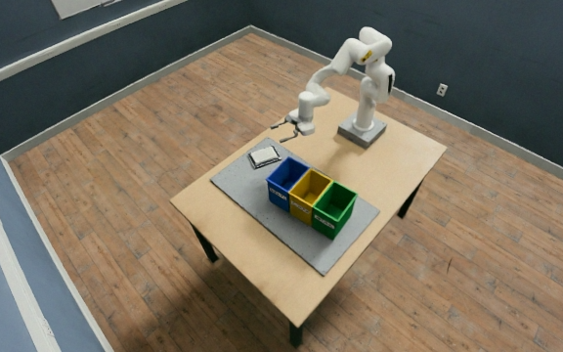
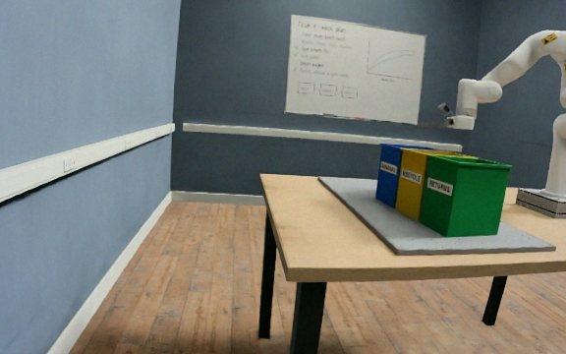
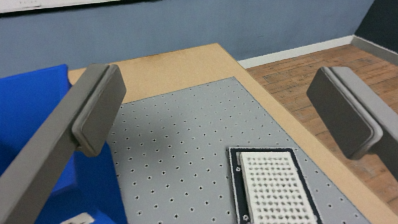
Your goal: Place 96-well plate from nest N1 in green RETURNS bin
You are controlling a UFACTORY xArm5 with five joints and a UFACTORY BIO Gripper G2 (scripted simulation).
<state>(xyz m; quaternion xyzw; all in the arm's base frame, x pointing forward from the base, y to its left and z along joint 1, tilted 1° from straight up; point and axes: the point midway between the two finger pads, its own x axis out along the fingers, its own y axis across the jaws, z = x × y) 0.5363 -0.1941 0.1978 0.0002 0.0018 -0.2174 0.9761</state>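
The white 96-well plate lies 23 cm below my hand, 12 cm to the right of it and 1 cm ahead of it. Also, from my hand: blue bin: 16 cm to the left, 16 cm below, 12 cm ahead; yellow bin: 29 cm to the left, 16 cm below, 12 cm ahead; dark plate nest N1: 24 cm below, 12 cm to the right, 1 cm ahead.
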